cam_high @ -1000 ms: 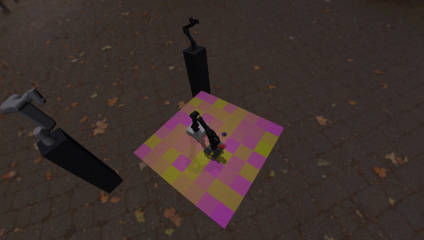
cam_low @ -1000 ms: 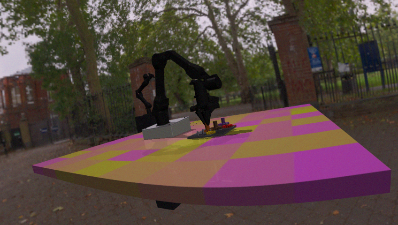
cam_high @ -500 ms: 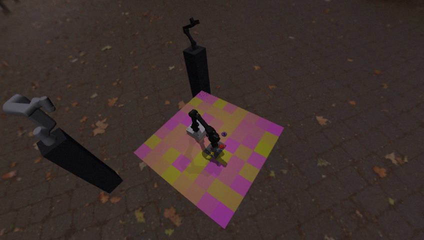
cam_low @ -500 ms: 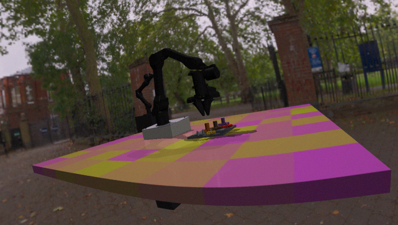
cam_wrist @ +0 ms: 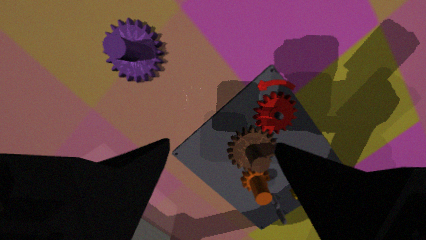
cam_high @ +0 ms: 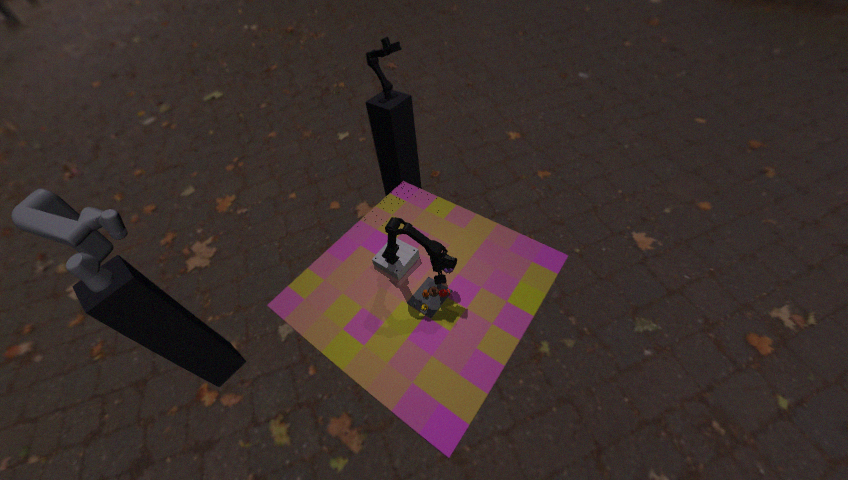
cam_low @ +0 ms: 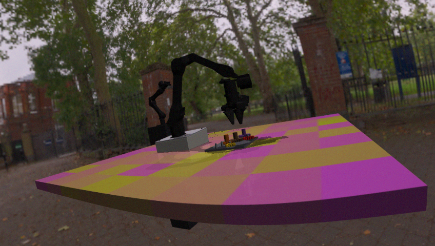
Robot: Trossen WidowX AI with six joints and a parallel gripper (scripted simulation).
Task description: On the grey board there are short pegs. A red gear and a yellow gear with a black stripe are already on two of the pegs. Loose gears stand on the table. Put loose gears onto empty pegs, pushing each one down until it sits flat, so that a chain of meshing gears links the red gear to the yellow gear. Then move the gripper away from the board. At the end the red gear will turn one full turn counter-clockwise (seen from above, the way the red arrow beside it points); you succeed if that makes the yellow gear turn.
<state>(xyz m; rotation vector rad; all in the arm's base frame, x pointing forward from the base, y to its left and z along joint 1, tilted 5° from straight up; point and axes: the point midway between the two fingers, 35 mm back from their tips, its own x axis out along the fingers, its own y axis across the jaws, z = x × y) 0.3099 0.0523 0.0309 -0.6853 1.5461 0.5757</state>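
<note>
Right now the purple gear is 20 mm behind my gripper tip, 120 mm to the left of it and 60 mm below it. From my gripper tip the other things lie so: brown gear: 10 mm ahead, 60 mm to the right, 50 mm below; then red gear: 60 mm ahead, 40 mm to the right, 60 mm below; then red arrow: 80 mm ahead, 10 mm to the right, 70 mm below.
</note>
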